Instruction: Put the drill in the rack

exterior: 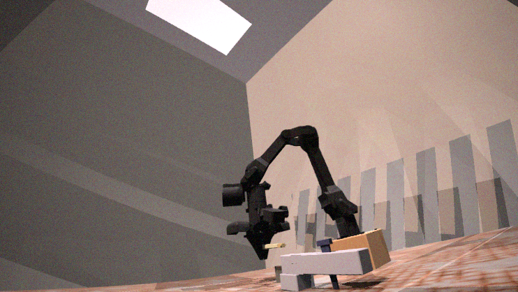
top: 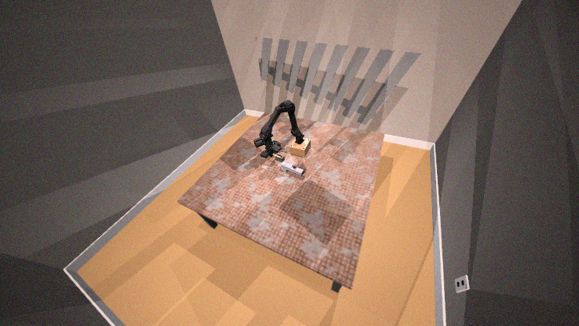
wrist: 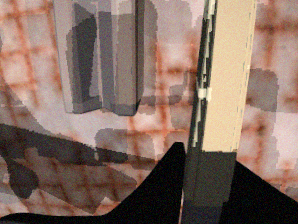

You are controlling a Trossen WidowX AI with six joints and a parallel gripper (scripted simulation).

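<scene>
The dark block lies 5 cm behind my gripper tip, 4 cm to the left of it and 4 cm below it. From my gripper tip the other things lie so: dark key 23 cm to the left, 2 cm ahead, 1 cm below; grey block 21 cm to the left, 2 cm below, 2 cm ahead; drill 4 cm to the left, 3 cm above.
</scene>
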